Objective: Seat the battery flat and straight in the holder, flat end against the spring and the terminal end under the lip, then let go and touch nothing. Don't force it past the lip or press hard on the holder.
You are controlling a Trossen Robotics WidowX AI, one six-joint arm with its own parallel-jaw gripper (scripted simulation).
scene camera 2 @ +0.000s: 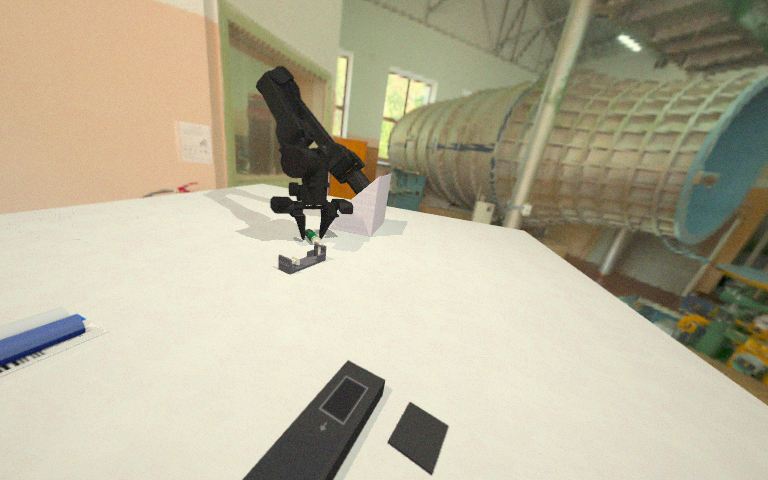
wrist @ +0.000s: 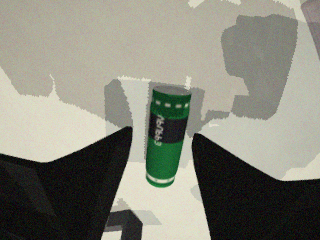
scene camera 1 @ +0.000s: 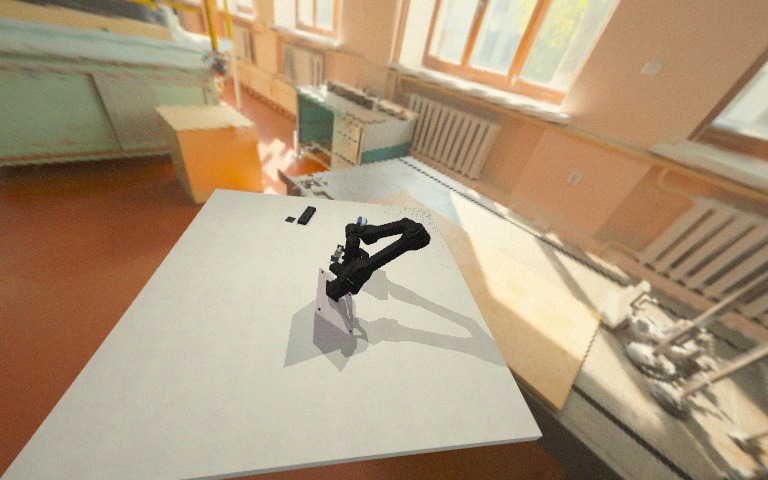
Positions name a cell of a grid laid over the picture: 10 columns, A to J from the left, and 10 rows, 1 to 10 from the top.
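You'd find the gripper (scene camera 2: E5) here, and the wrist view has the gripper (wrist: F6) as well.
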